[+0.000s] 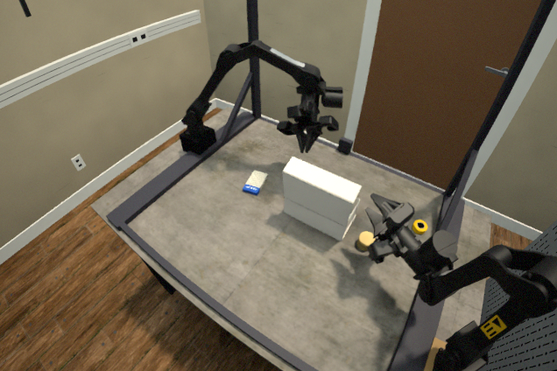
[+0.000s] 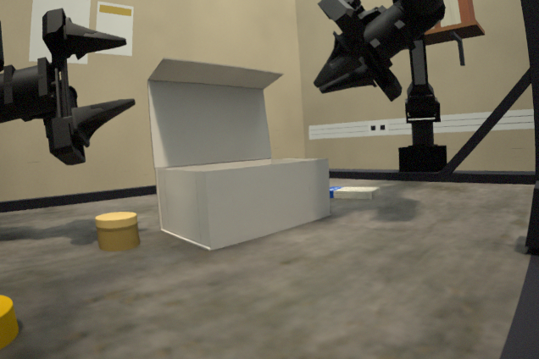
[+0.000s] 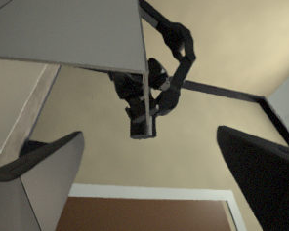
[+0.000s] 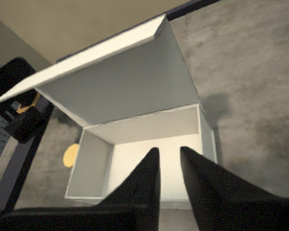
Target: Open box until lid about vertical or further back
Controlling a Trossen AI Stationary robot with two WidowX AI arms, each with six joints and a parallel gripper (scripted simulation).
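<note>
The flap lies 140 mm to the left of my right hand, 80 mm ahead of it and 10 mm above it. From my right hand the other things lie so: box (130 mm to the left, 70 mm below, 70 mm ahead).
Now: the flap 16 cm to the right of my left hand, 3 cm ahead of it and 1 cm above it. Round my left hand: box: 17 cm to the right, 7 cm below, 1 cm ahead.
</note>
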